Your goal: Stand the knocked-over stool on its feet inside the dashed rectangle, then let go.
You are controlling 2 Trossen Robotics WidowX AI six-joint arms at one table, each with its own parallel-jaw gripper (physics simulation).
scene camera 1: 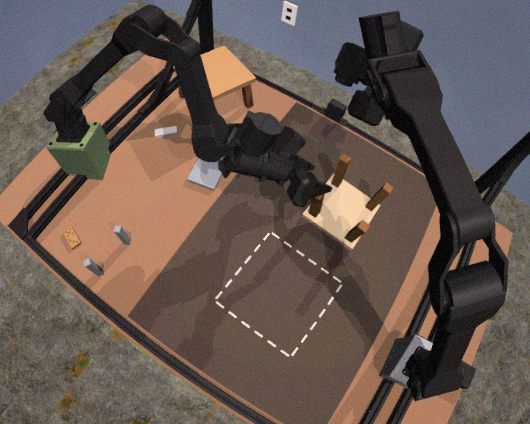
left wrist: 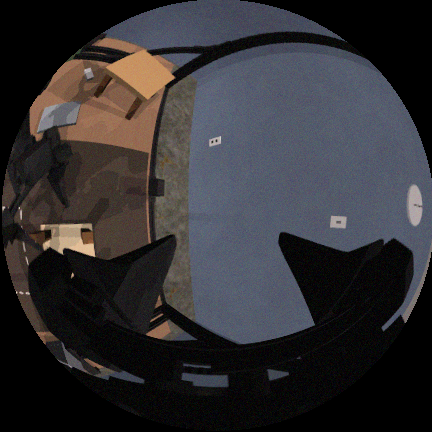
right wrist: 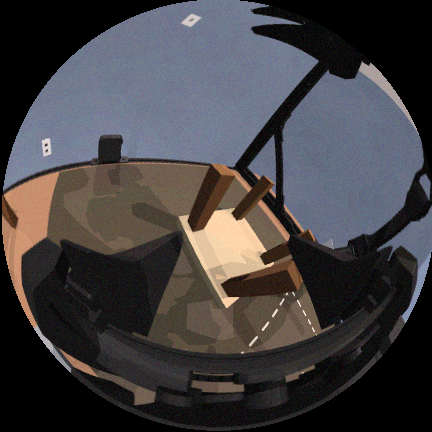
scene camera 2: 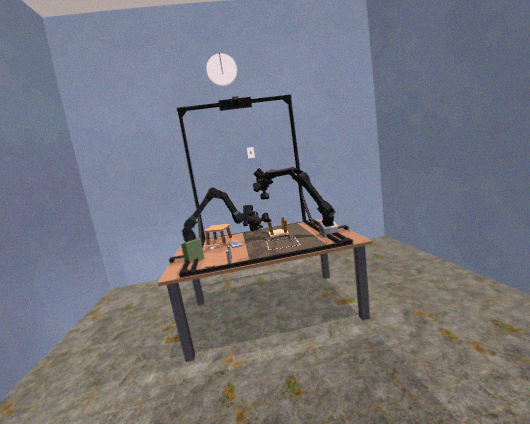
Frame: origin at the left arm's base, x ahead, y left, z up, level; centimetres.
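Seen in the pictures: left gripper, fingertip midpoint: [left wrist: 228,238] [scene camera 2: 260,193]; right gripper, fingertip midpoint: [scene camera 1: 322,178] [left wrist: 54,227] [right wrist: 237,238] [scene camera 2: 267,223]; left arm's base at its link origin: [scene camera 1: 422,365] [scene camera 2: 327,223]; right arm's base at its link origin: [scene camera 1: 73,133] [scene camera 2: 190,241].
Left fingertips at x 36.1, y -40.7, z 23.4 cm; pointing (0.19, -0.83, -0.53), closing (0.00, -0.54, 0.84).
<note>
Offsets run from my left fingertips to a thing's middle.
The stool {dz -25.4, dx -6.7, dy +15.5 cm} [scene camera 1: 345,202] [scene camera 2: 278,232] [left wrist: 70,235] [right wrist: 225,240] lies upside down on the dark mat, its pale seat down and its brown legs pointing up. In scene camera 1 it is above and right of the dashed rectangle [scene camera 1: 288,355] [scene camera 2: 300,244], outside it. My right gripper [scene camera 1: 318,192] [scene camera 2: 267,219] [right wrist: 237,238] is open and empty, close to the stool's left legs in scene camera 1; whether it touches them I cannot tell. My left gripper [scene camera 1: 351,87] [scene camera 2: 262,189] [left wrist: 228,238] is open and empty, high above the table's far side.
A small orange-topped table {dz -25.7, dx +37.4, dy +2.7 cm} [scene camera 1: 227,72] [scene camera 2: 218,228] [left wrist: 141,74] stands at the far left. A grey plate {dz -30.8, dx +26.1, dy +21.0 cm} [scene camera 1: 204,176], a white block {dz -30.7, dx +41.9, dy +18.9 cm} [scene camera 1: 166,131], two grey blocks {dz -27.3, dx +31.5, dy +47.7 cm} [scene camera 1: 122,235] {dz -27.3, dx +32.6, dy +57.1 cm} [scene camera 1: 93,266] and an orange domino {dz -30.9, dx +44.0, dy +54.6 cm} [scene camera 1: 71,237] lie left of the mat. Black rails edge the table.
</note>
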